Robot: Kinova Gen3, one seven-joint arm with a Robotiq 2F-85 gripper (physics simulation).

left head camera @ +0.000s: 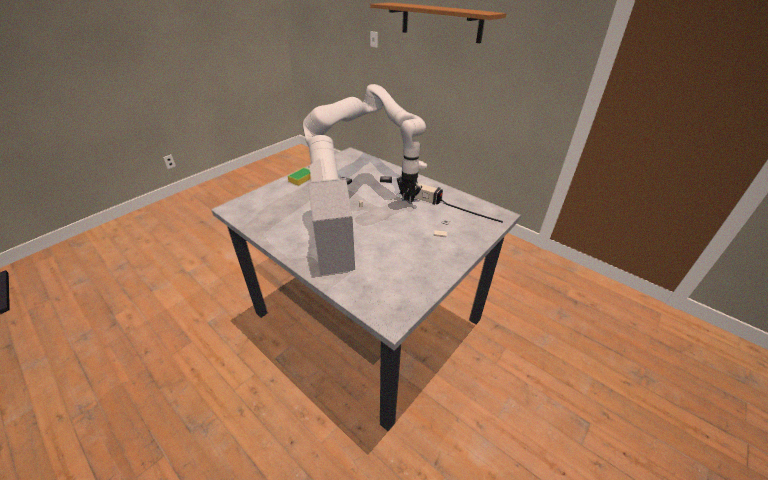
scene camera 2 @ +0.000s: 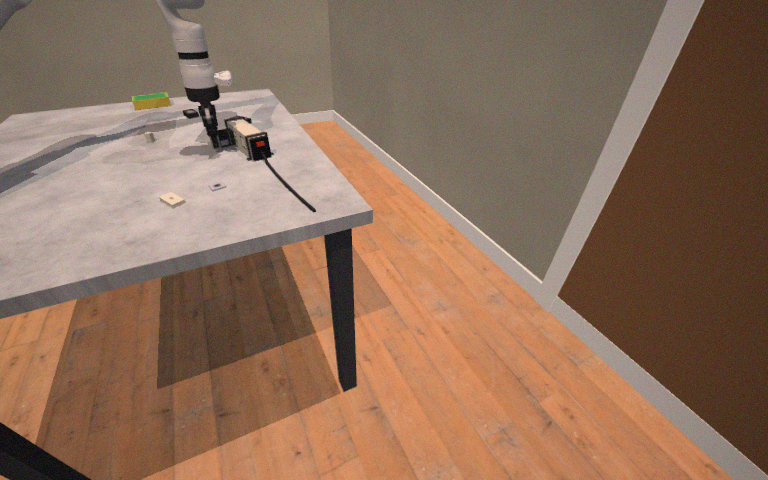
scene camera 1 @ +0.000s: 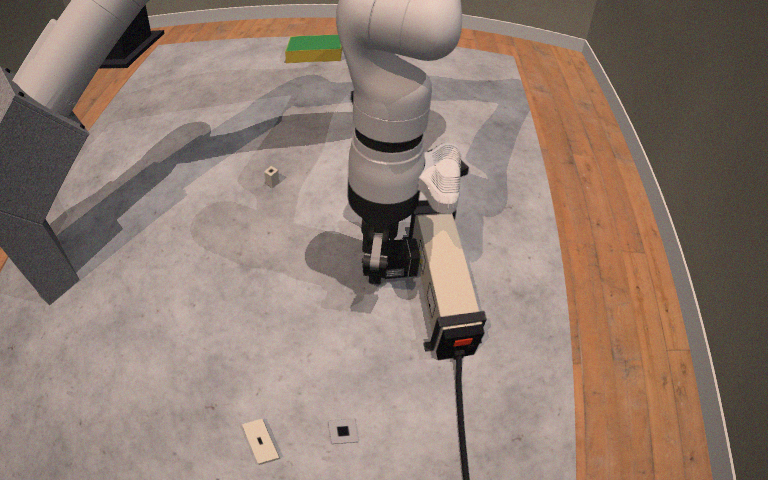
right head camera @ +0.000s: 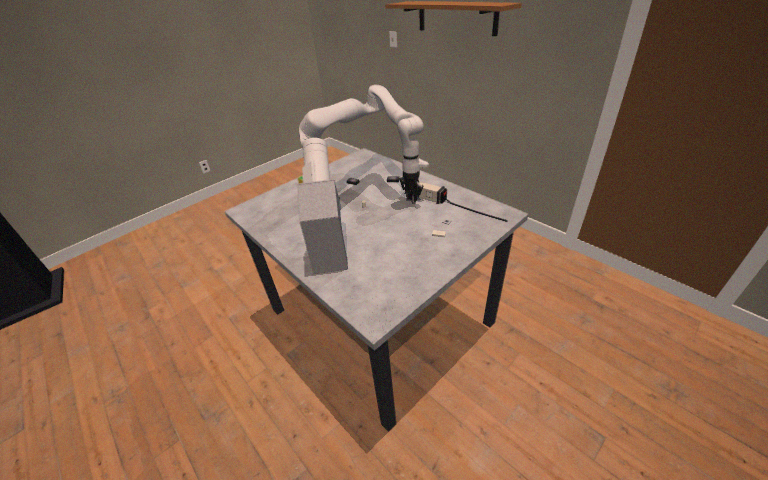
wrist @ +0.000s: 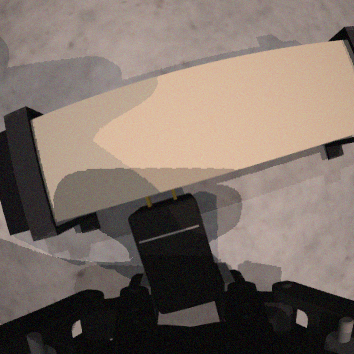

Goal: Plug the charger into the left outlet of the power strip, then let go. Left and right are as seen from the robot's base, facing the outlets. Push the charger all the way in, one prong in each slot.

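Places are measured from the arm's base along level axes (x back, y right, z up), in metres.
Pixels of known places: gripper, between the fingertips: (left head camera: pixel 407 200) (scene camera 2: pixel 216 146) (scene camera 1: pixel 376 269) (right head camera: pixel 411 200) (wrist: pixel 185 279); arm's base, origin of its link: (left head camera: pixel 327 188) (scene camera 1: pixel 44 99) (right head camera: pixel 318 189).
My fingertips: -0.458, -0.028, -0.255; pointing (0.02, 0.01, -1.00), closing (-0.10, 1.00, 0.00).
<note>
Ahead of a thing's pixels: the offset from my fingertips to its top centre, as dx, dy, dz.
The beige power strip @(-0.084, +0.006, +0.052) (left head camera: pixel 428 194) (right head camera: pixel 432 193) (scene camera 1: pixel 450 271) (scene camera 2: pixel 245 130) (wrist: pixel 215 120) lies on the table, its outlet face toward the robot's base. My gripper (left head camera: pixel 408 195) (right head camera: pixel 413 195) (scene camera 1: pixel 378 264) (scene camera 2: pixel 215 138) is shut on the black charger @(-0.031, -0.009, +0.040) (scene camera 1: pixel 400 261) (scene camera 2: pixel 225 138) (wrist: pixel 175 250), beside that face at the left outlet. In the wrist view, short lengths of two brass prongs (wrist: pixel 149 201) (wrist: pixel 174 194) show between charger and strip; a narrow gap remains. Their tips and the left slots are hidden, so insertion depth cannot be told. The right outlet @(-0.085, +0.039, +0.034) (scene camera 1: pixel 430 300) is uncovered.
A black cord (scene camera 1: pixel 461 413) (scene camera 2: pixel 288 187) runs from the strip's switch end. A beige plate @(+0.077, +0.266, +0.000) (scene camera 1: pixel 260 440), a grey square tile @(-0.010, +0.224, -0.006) (scene camera 1: pixel 342 431), a small beige block @(+0.187, -0.122, +0.017) (scene camera 1: pixel 271 176) and a green-and-yellow block @(+0.255, -0.530, +0.024) (scene camera 1: pixel 313 48) (scene camera 2: pixel 151 101) lie on the table. Dark objects @(+0.102, -0.352, +0.006) (right head camera: pixel 352 181) @(-0.064, -0.223, +0.006) (right head camera: pixel 393 178) lie farther back.
</note>
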